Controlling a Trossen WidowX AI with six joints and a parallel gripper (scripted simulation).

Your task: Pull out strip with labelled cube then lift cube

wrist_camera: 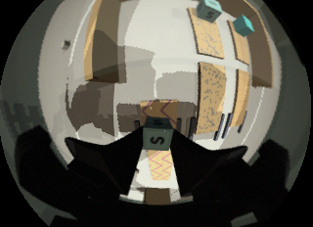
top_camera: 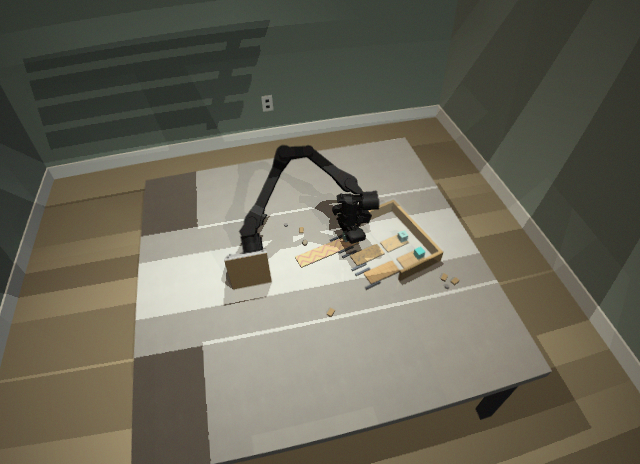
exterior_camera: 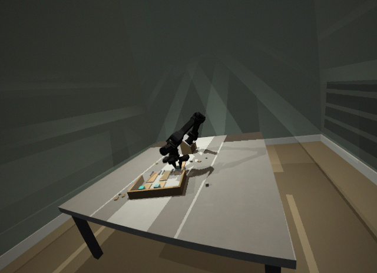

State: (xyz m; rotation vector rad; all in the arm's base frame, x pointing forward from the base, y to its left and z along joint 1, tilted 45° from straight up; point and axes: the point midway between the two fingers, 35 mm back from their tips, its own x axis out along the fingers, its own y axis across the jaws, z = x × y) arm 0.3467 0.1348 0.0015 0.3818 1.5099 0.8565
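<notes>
My gripper tip is 8 cm past the zigzag strip, 4 cm to the left of it and 2 cm above it.
</notes>
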